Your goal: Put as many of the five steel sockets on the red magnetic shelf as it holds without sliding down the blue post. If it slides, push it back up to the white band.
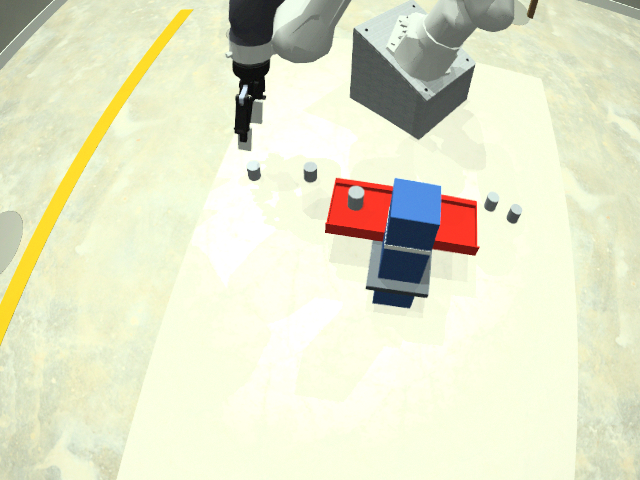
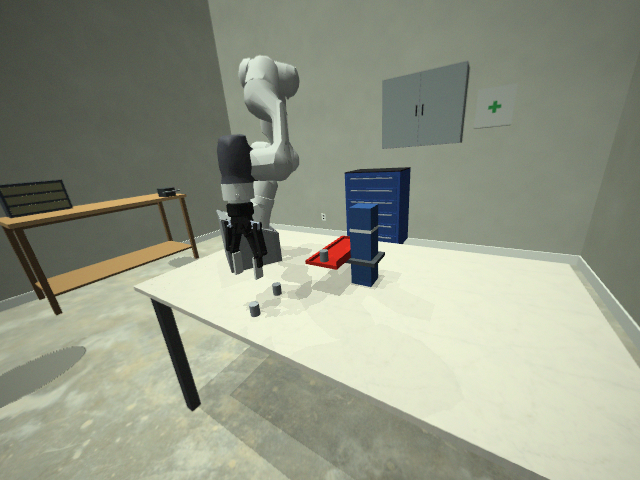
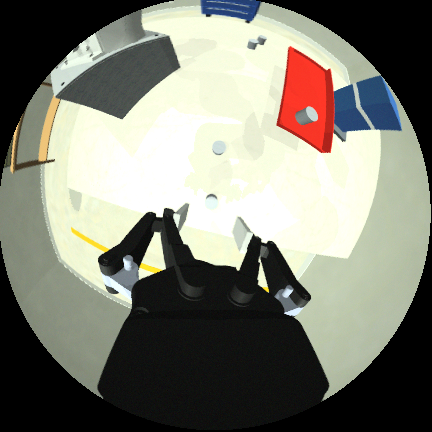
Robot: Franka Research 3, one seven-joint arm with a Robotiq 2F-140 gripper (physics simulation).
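The red shelf (image 1: 457,222) (image 2: 338,250) (image 3: 305,90) is on the blue post (image 1: 413,201) (image 2: 364,219) (image 3: 375,107), which carries a white band (image 1: 408,249) (image 2: 363,230). Its exact height against the band is unclear. One steel socket (image 1: 356,198) (image 2: 324,255) (image 3: 306,116) stands on the shelf's left part. Two sockets stand on the table left of the shelf: a nearer socket (image 1: 310,172) (image 2: 276,288) (image 3: 219,147) and a farther socket (image 1: 253,171) (image 2: 254,308) (image 3: 212,201). Two more sockets (image 1: 491,202) (image 1: 513,213) stand right of it. My gripper (image 1: 242,139) (image 2: 247,268) (image 3: 210,217) is open and empty above the table, near the farther left socket.
A grey collar (image 1: 373,268) (image 2: 379,258) surrounds the post below the band. The arm's grey base block (image 1: 385,82) (image 3: 125,75) stands behind the sockets. The white table (image 1: 361,423) (image 2: 491,335) has its left edge close to the farther left socket.
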